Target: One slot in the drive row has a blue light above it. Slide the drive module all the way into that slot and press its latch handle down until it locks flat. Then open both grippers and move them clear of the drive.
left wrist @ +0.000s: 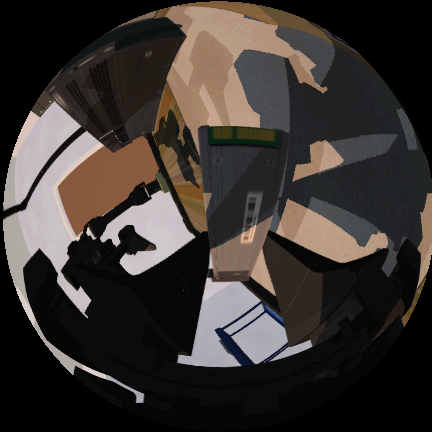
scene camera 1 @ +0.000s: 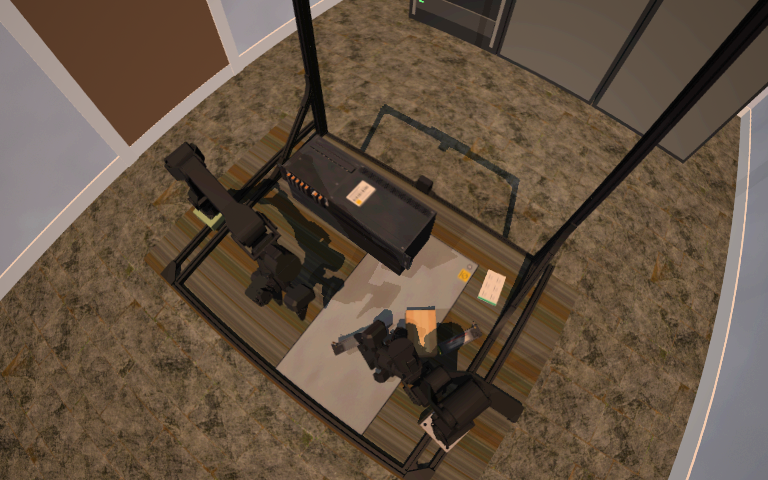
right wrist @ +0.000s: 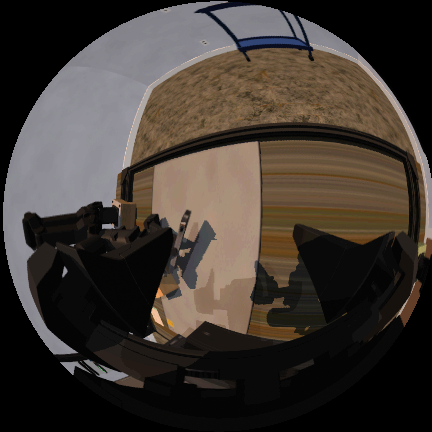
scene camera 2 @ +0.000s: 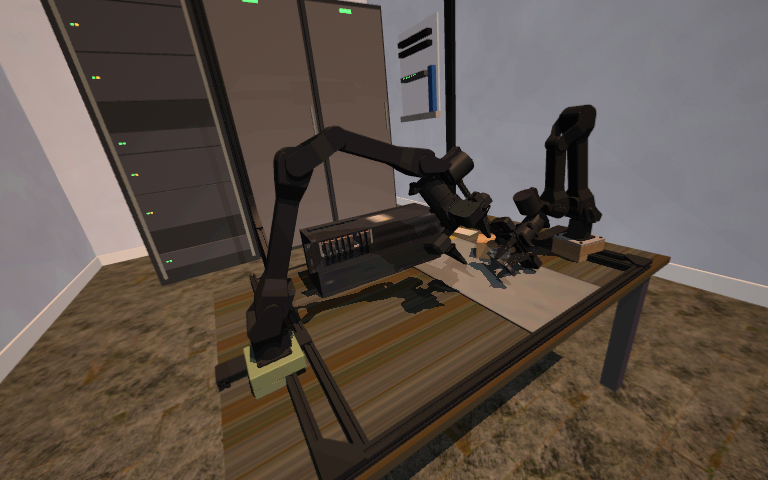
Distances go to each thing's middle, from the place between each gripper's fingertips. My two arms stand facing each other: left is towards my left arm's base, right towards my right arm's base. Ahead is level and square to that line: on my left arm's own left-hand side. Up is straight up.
My right hand is 70 mm past the drive module [left wrist: 242, 167], 150 mm to the right of it and 100 mm above it. Round my right hand: grey mat [scene camera 1: 344, 385] 170 mm behind, 150 mm to the left, 150 mm below.
Right now my left hand is 10 mm below the drive module. The rest, counted from my left hand: grey mat (100 mm behind, 50 mm below).
